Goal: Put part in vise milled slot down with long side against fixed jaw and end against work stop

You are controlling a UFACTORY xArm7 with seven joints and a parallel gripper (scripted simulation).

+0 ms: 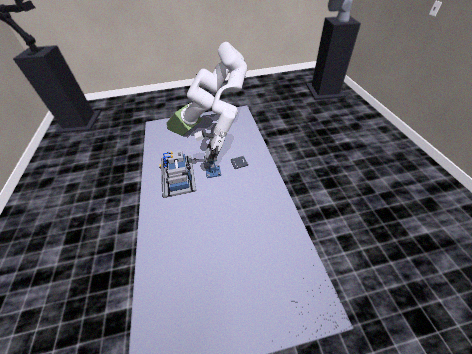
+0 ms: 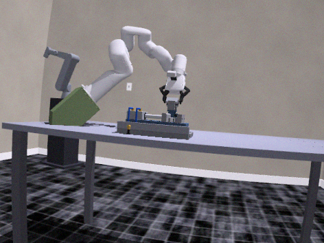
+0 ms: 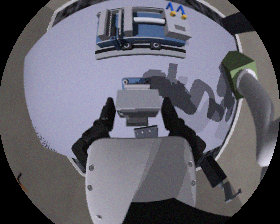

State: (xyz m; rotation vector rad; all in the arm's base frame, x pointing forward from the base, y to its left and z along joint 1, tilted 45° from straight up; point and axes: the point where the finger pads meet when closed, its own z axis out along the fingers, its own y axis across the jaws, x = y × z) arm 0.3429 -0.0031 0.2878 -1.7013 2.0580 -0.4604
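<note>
My hand is 10 mm to the left of the part and 10 mm above it. From my hand the other things lie so: air cylinder 80 mm behind, 230 mm to the right, 90 mm below; blue vise bed 10 mm ahead, 220 mm to the right, 120 mm below.
</note>
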